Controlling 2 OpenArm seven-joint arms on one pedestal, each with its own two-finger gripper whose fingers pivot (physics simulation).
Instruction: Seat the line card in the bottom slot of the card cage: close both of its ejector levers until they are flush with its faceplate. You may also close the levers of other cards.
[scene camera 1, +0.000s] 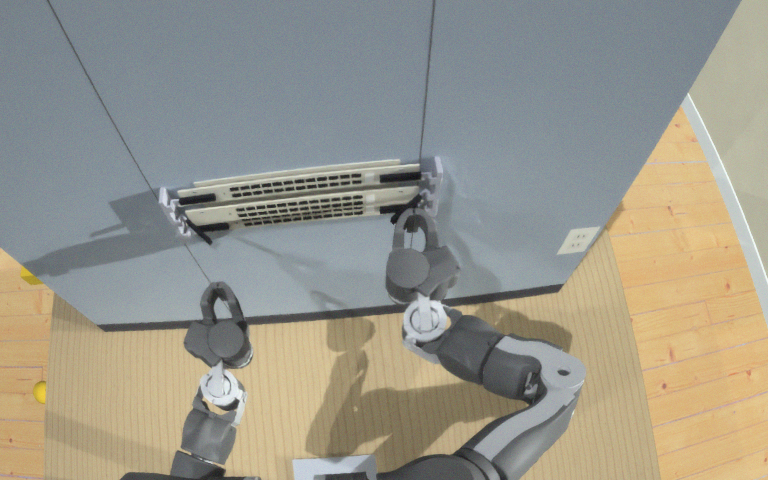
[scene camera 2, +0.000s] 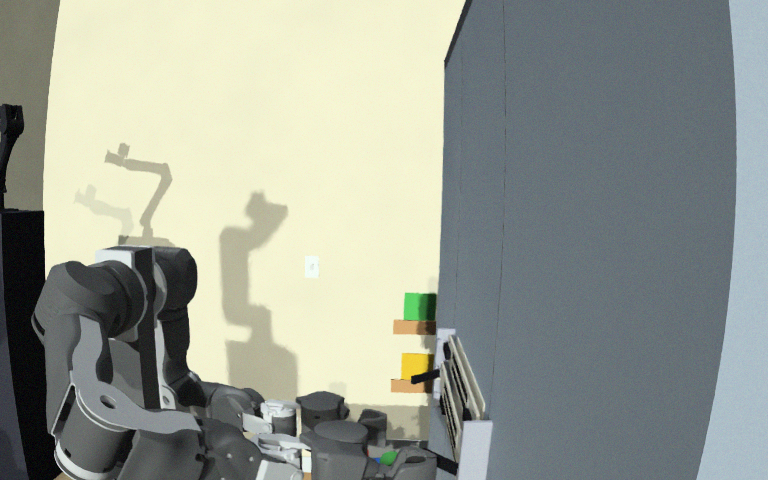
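Note:
The card cage (scene camera 1: 436, 183) (scene camera 2: 475, 447) holds pale line cards stacked on the grey cabinet. On the bottom card (scene camera 1: 305, 212), a black left ejector lever (scene camera 1: 199, 232) (scene camera 2: 424, 376) and a black right ejector lever (scene camera 1: 403, 212) (scene camera 2: 446, 464) stick out from the faceplate. The card above (scene camera 1: 294, 185) has its levers (scene camera 1: 197, 199) (scene camera 1: 399, 177) flat along its face. My right gripper (scene camera 1: 415, 212) is shut and empty, its tips at the right lever; contact is unclear. My left gripper (scene camera 1: 216, 285) (scene camera 2: 385, 421) is shut and empty, below and apart from the left lever.
The tall grey cabinet (scene camera 1: 283, 101) (scene camera 2: 611, 226) stands in front of both arms. A wall outlet plate (scene camera 1: 578, 240) is at its lower right in scene camera 1. Small shelves with a green block (scene camera 2: 419, 306) and a yellow block (scene camera 2: 416, 366) show beyond the cage in scene camera 2.

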